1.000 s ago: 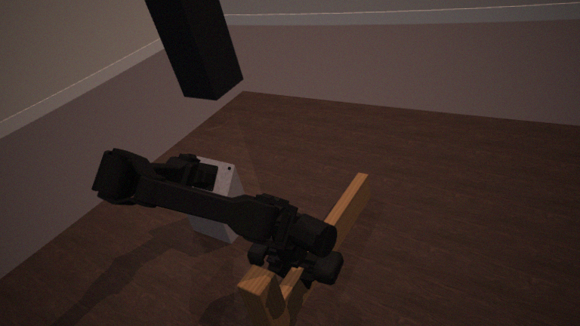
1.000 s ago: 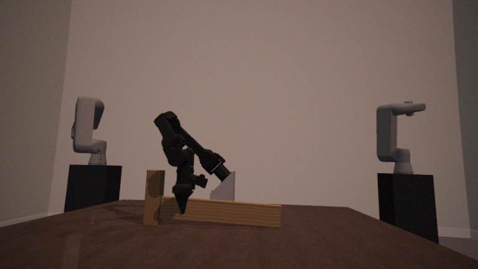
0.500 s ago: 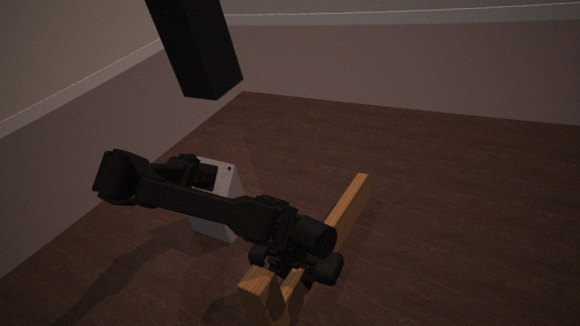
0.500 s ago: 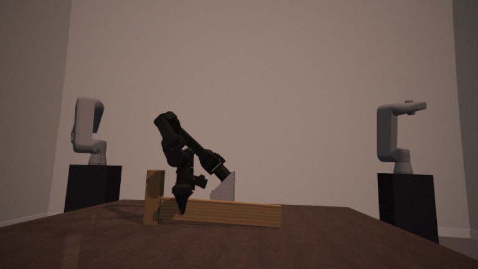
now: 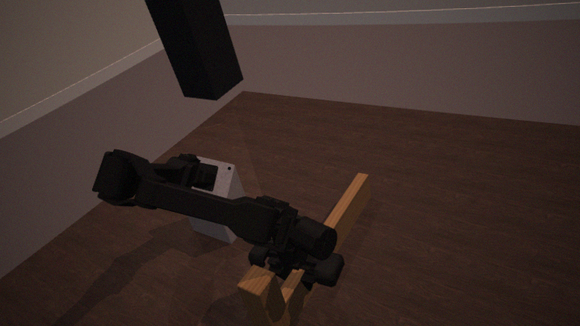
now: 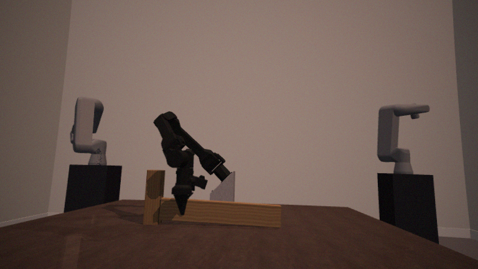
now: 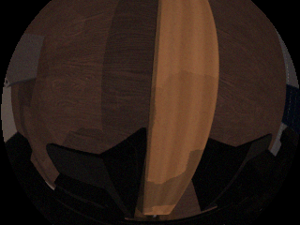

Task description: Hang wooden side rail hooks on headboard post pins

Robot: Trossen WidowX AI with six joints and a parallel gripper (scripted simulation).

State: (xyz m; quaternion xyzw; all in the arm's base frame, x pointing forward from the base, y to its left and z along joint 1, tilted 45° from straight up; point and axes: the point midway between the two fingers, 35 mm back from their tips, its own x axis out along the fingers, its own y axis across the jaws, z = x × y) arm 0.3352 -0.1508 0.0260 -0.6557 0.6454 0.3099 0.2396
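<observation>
The headboard post lies 10 cm to the right of my gripper tip and 5 cm above it.
</observation>
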